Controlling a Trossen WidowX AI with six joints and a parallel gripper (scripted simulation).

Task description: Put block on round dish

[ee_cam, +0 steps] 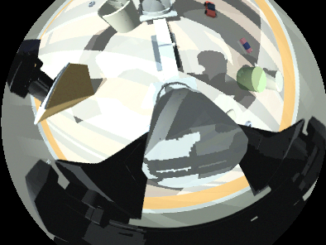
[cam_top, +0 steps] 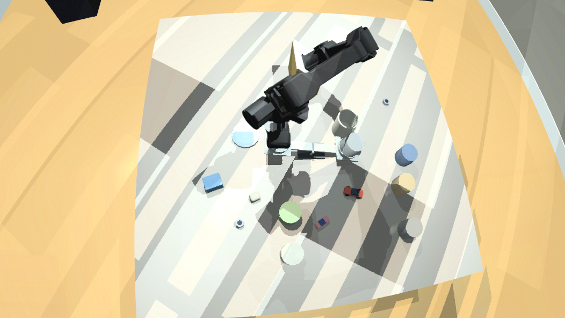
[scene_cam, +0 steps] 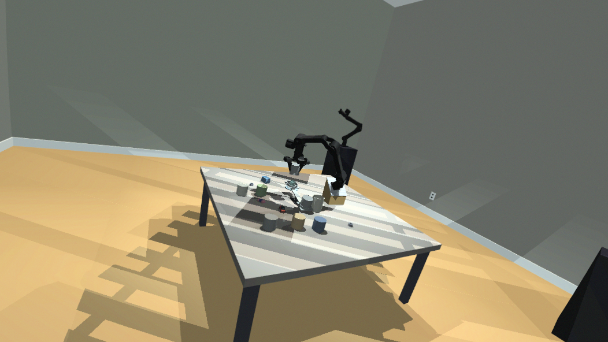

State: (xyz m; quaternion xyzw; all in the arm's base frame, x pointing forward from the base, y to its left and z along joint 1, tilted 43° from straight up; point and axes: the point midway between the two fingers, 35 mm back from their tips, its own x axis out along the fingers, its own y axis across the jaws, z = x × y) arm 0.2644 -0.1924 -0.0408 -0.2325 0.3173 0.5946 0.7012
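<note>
Right now the teal block is 1 cm to the left of my gripper tip and 8 cm below it. From my gripper tip the other things lie so: pebble 16 cm ahead, 9 cm to the right, 16 cm below; then green cup 24 cm ahead, 1 cm to the right, 13 cm below; then round pale-blue dish 7 cm behind, 9 cm to the right, 17 cm below.
</note>
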